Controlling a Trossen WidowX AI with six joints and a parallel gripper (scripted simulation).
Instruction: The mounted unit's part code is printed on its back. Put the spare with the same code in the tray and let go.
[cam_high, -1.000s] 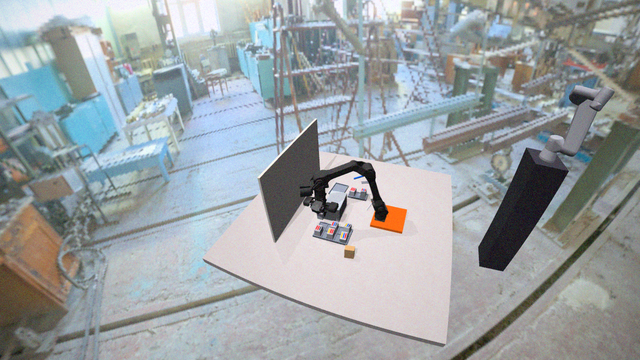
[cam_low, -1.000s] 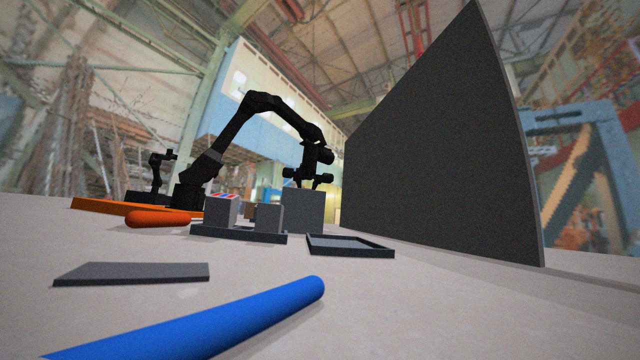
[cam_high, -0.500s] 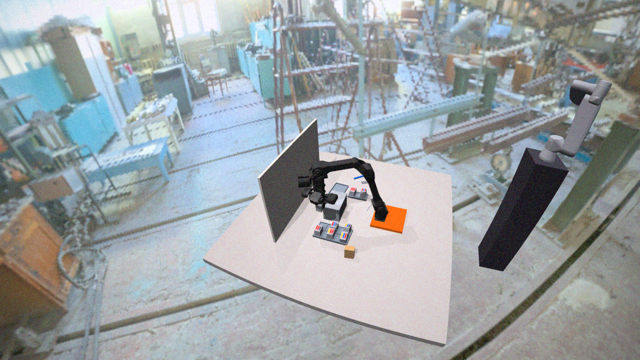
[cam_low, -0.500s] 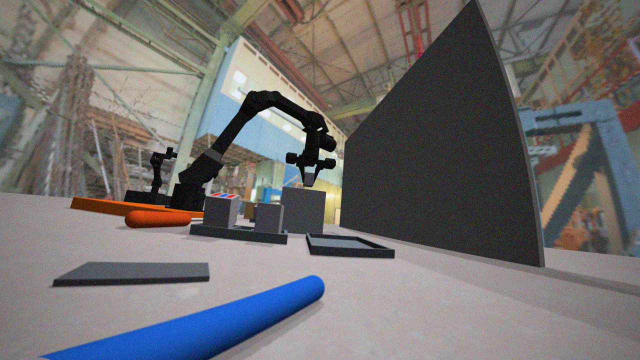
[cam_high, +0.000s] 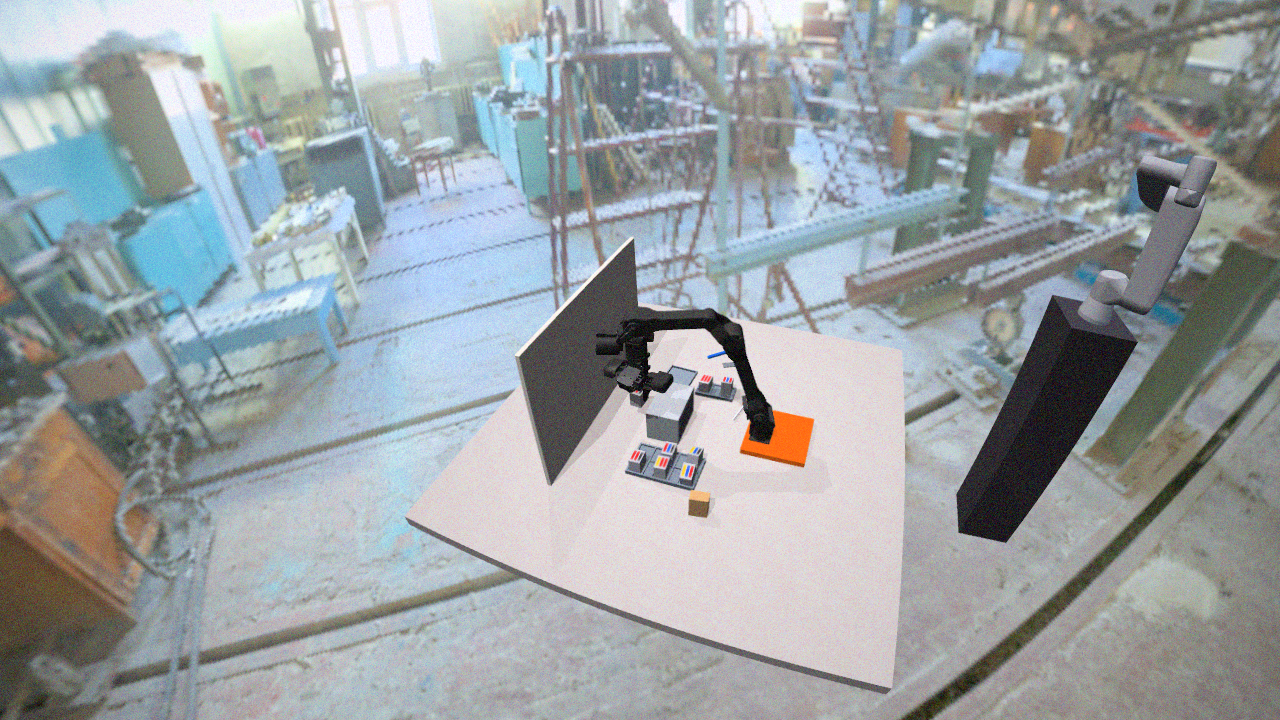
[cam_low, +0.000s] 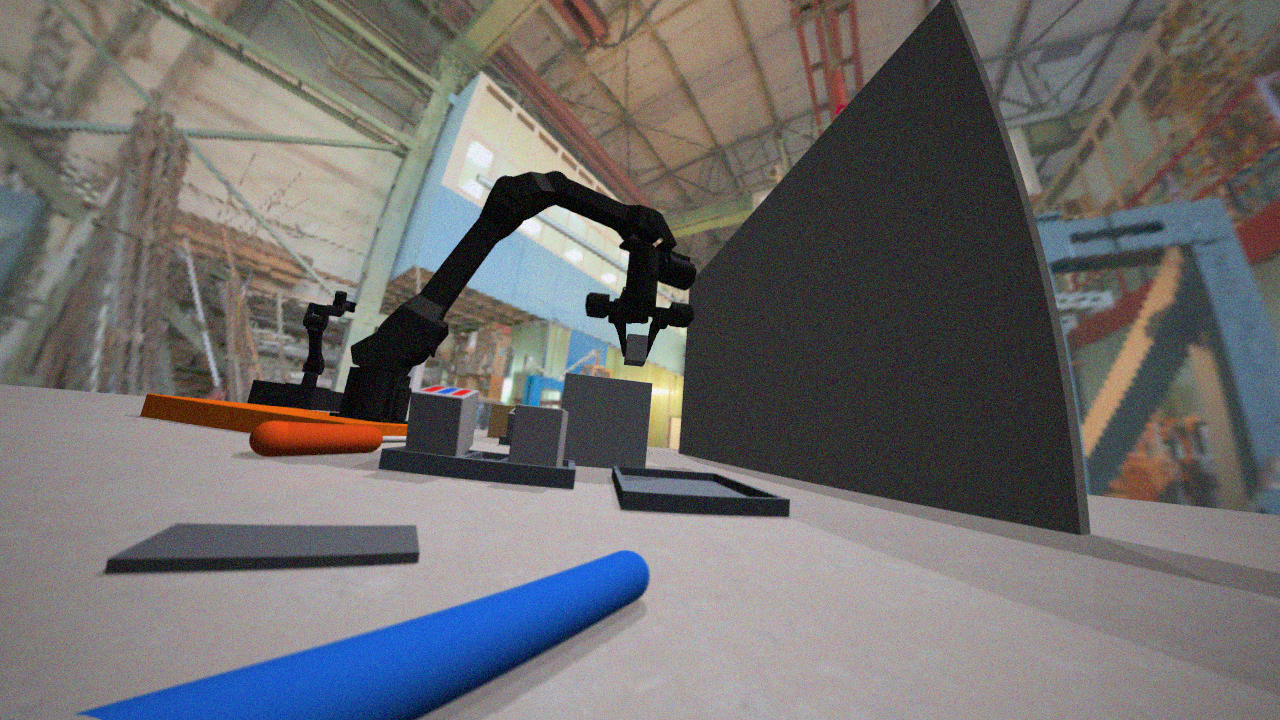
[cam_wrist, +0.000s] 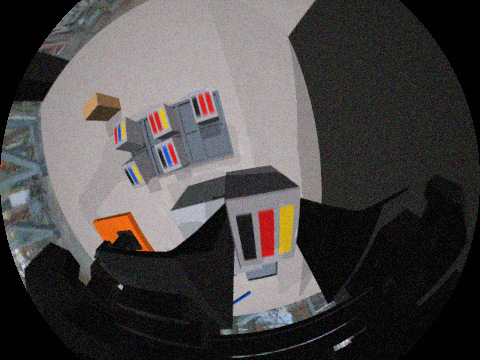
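Right now the dark tray is 310 mm to the right of my gripper tip and 160 mm below it. Also, from my gripper tip: tall grey wall panel (190 mm ahead, 90 mm to the right, 60 mm above); grey spare block (20 mm above); mounted unit (120 mm below, 90 mm to the right, 60 mm behind).
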